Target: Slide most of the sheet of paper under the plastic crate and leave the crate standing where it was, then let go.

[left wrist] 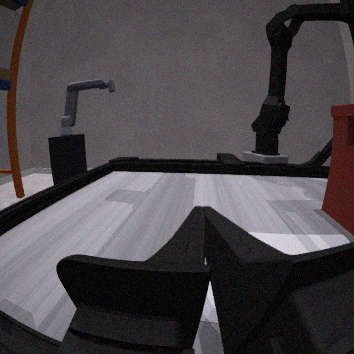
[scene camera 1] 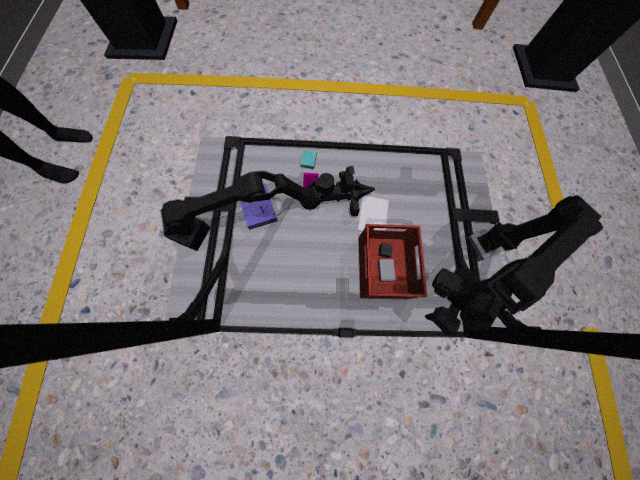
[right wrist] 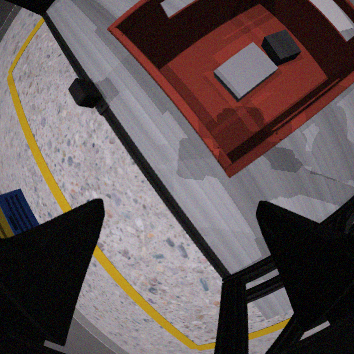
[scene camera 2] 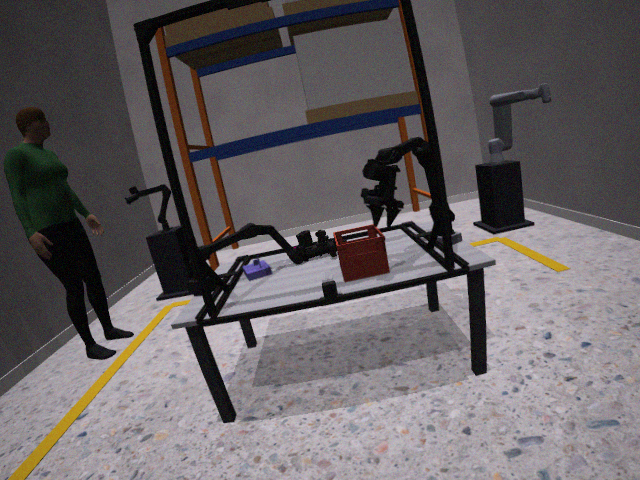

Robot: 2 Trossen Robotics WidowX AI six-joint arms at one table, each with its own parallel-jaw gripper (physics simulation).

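Observation:
The white sheet of paper (scene camera 1: 374, 211) (left wrist: 300, 243) lies flat on the table, at the upper side of the red crate (scene camera 1: 364, 271) (scene camera 2: 364, 258) (left wrist: 340, 172) (right wrist: 190, 80) in scene camera 1. How much of it is under the crate is hidden. The crate stands upright and holds a grey block (scene camera 1: 386, 269) (right wrist: 245, 71) and a small black block (scene camera 1: 385, 250) (right wrist: 281, 46). My left gripper (scene camera 1: 372, 189) (left wrist: 200, 213) is shut and empty, low over the paper's upper edge. In scene camera 2 the crate hides its tips. My right gripper (scene camera 1: 436, 317) (scene camera 2: 382, 225) (right wrist: 183, 208) is open and empty, above and beside the crate.
A purple box (scene camera 1: 260, 214) (scene camera 2: 257, 269) lies at the table's left, partly beneath the left arm. A magenta block (scene camera 1: 310, 178) lies close to the left arm, and a teal block (scene camera 1: 308, 159) lies farther back. A black frame (scene camera 1: 341, 145) runs around the table.

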